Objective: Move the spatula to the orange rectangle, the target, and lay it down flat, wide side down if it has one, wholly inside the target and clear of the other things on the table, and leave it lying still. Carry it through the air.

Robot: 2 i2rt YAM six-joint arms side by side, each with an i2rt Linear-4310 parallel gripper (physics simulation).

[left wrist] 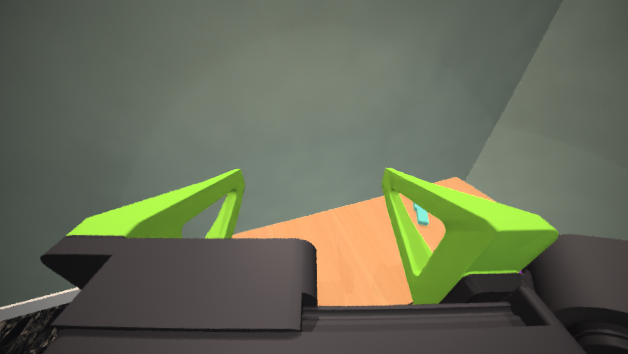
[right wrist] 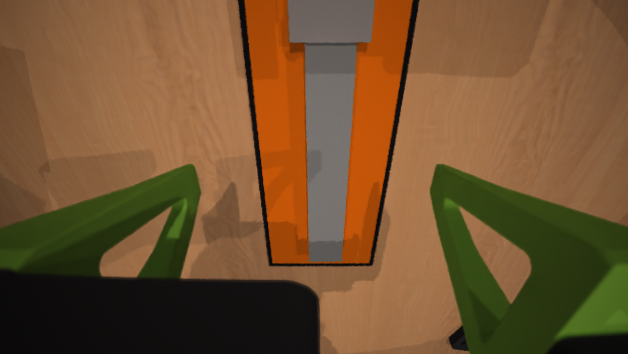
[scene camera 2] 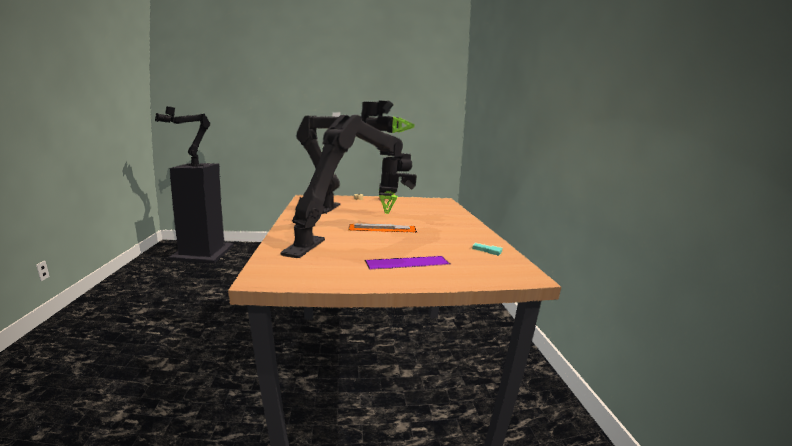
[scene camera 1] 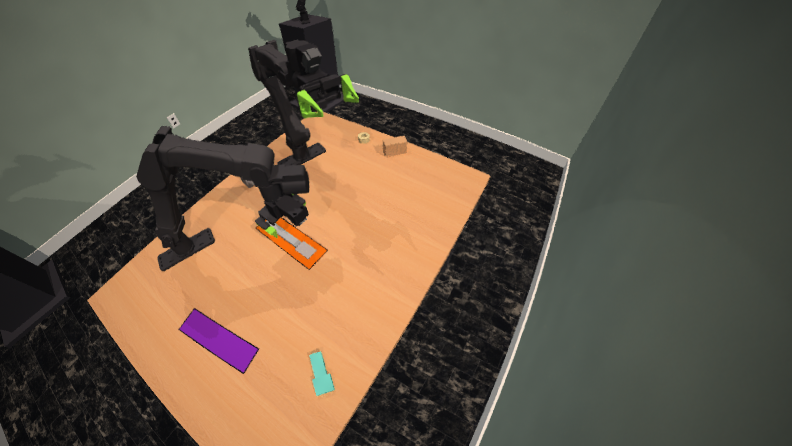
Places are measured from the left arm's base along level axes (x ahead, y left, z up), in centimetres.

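Pixels of known places: left gripper, fingertip midpoint: (left wrist: pixel 313 176) (scene camera 2: pixel 412 125) (scene camera 1: pixel 341 107); right gripper, fingertip midpoint: (right wrist: pixel 315 177) (scene camera 2: pixel 386 210) (scene camera 1: pixel 287 226); left arm's base at its link origin: (scene camera 2: pixel 327 208) (scene camera 1: pixel 302 157); right arm's base at its link origin: (scene camera 2: pixel 304 247) (scene camera 1: pixel 186 249).
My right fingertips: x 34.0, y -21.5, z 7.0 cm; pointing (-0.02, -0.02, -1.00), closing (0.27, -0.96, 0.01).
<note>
For each thing: its top centre in the pictures, then the offset to it from my right fingertips. "spot": a spot on its surface instead.
- grey spatula at its top centre: (right wrist: pixel 328 136) (scene camera 1: pixel 287 236) (scene camera 2: pixel 382 225) dy -1.2, dx -1.1, dz -5.6 cm
- purple rectangle at a spot on its surface: (scene camera 2: pixel 407 262) (scene camera 1: pixel 215 339) spot: dy -34.0, dx +15.0, dz -6.9 cm
- turquoise spatula-shaped piece at its top centre: (scene camera 1: pixel 319 372) (scene camera 2: pixel 487 246) (left wrist: pixel 422 210) dy -14.7, dx +39.7, dz -5.5 cm
- brown block at its top centre: (scene camera 1: pixel 395 140) dy +52.9, dx -12.0, dz -1.0 cm
- pale ring-like nut at its top centre: (scene camera 1: pixel 363 135) (scene camera 2: pixel 358 194) dy +47.8, dx -26.6, dz -4.5 cm
The grey spatula (scene camera 1: pixel 305 250) (scene camera 2: pixel 382 226) (right wrist: pixel 330 125) lies flat on the orange rectangle (scene camera 1: pixel 309 263) (scene camera 2: pixel 351 227) (right wrist: pixel 277 125), along its length. Its handle end is just inside the black border in the right wrist view; in scene camera 1 its wide blade is inside too. My right gripper (scene camera 2: pixel 387 211) (right wrist: pixel 315 177) is open and empty, above the handle end, pointing down, with its fingertips wide apart on either side and clear of the handle. My left gripper (scene camera 1: pixel 339 108) (scene camera 2: pixel 412 125) (left wrist: pixel 313 176) is open and empty, high over the table's far end.
A purple rectangle (scene camera 1: pixel 218 340) (scene camera 2: pixel 407 262) and a turquoise spatula-shaped piece (scene camera 1: pixel 321 373) (scene camera 2: pixel 487 249) (left wrist: pixel 422 215) lie toward the bottom of scene camera 1. A brown block (scene camera 1: pixel 394 145) and a pale ring-like nut (scene camera 1: pixel 363 137) (scene camera 2: pixel 358 196) stand near the far edge.
</note>
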